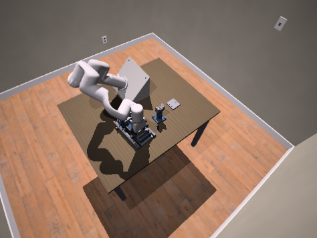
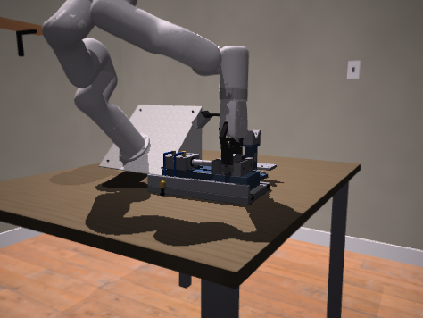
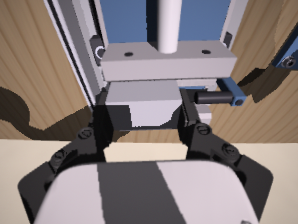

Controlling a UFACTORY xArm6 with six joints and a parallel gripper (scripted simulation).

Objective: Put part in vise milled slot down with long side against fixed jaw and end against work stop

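My hand is 20 mm above the part. Also, from my hand: moving jaw 40 mm behind, 30 mm below, 10 mm to the left; fixed jaw 30 mm to the left, 30 mm below, 20 mm ahead; work stop 60 mm to the left, 20 mm below, 20 mm behind.
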